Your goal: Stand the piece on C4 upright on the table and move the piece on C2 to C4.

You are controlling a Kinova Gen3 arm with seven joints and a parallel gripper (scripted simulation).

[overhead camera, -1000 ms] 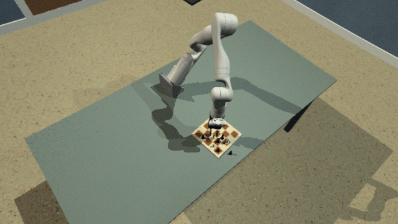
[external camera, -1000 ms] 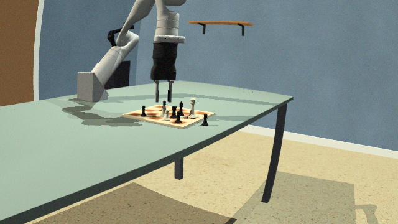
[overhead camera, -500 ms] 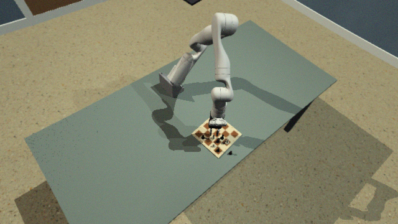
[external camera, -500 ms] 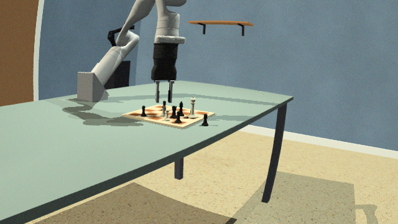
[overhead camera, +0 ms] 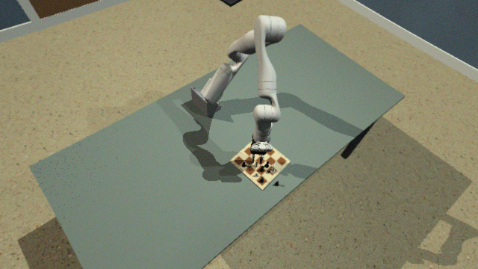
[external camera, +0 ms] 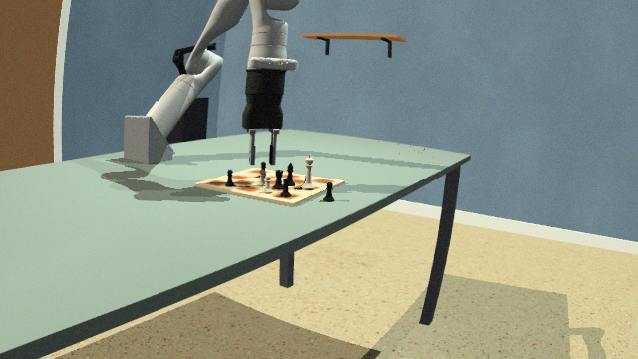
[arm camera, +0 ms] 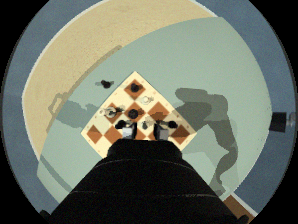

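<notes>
The small chessboard lies 60 mm below my hand and 40 mm to the left of it. Round my hand: tall white piece 80 mm ahead, 40 mm to the left, 30 mm below.
</notes>
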